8 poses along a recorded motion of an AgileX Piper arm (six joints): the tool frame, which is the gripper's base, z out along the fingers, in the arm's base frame.
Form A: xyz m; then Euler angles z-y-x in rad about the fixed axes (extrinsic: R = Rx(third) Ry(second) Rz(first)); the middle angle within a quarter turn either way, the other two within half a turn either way.
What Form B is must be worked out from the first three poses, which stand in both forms.
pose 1, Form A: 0.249 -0.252 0.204 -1.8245 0.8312 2.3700
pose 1, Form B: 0.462 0.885 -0.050 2.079 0.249 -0.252 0.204
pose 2, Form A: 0.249 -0.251 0.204 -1.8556 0.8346 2.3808
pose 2, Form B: 0.450 0.891 -0.053 2.084 0.249 -0.251 0.204
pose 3, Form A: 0.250 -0.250 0.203 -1.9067 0.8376 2.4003
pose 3, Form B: 0.431 0.901 -0.058 2.093 0.250 -0.250 0.203
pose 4, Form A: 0.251 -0.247 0.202 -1.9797 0.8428 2.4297
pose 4, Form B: 0.403 0.913 -0.064 2.106 0.251 -0.247 0.202
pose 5, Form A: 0.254 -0.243 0.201 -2.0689 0.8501 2.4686
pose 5, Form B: 0.369 0.927 -0.068 2.121 0.254 -0.243 0.201
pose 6, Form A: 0.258 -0.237 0.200 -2.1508 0.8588 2.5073
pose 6, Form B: 0.339 0.938 -0.070 2.134 0.258 -0.237 0.200
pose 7, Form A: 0.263 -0.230 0.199 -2.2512 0.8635 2.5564
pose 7, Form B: 0.302 0.951 -0.073 2.153 0.263 -0.230 0.199
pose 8, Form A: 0.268 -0.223 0.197 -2.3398 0.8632 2.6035
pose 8, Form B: 0.270 0.960 -0.073 2.173 0.268 -0.223 0.197
